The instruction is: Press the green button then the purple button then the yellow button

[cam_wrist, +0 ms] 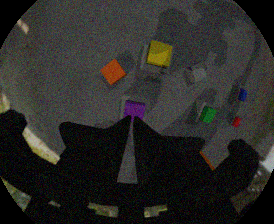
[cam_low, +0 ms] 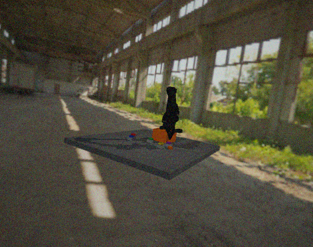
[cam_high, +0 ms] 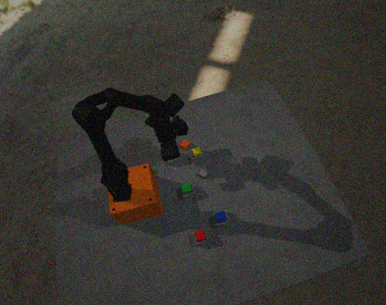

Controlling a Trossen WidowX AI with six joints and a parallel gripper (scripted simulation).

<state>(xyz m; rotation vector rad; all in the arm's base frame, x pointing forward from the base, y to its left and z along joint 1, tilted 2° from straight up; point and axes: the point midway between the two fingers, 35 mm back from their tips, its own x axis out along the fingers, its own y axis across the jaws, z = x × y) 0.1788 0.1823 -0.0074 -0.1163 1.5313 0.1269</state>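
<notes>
My gripper tip is now 30 mm above the purple button. From my gripper tip the other things lie so: yellow button: 100 mm ahead, 10 mm to the right, 30 mm below; grey block: 110 mm ahead, 100 mm to the right, 50 mm below; orange piece: 50 mm ahead, 50 mm to the left, 50 mm below.
</notes>
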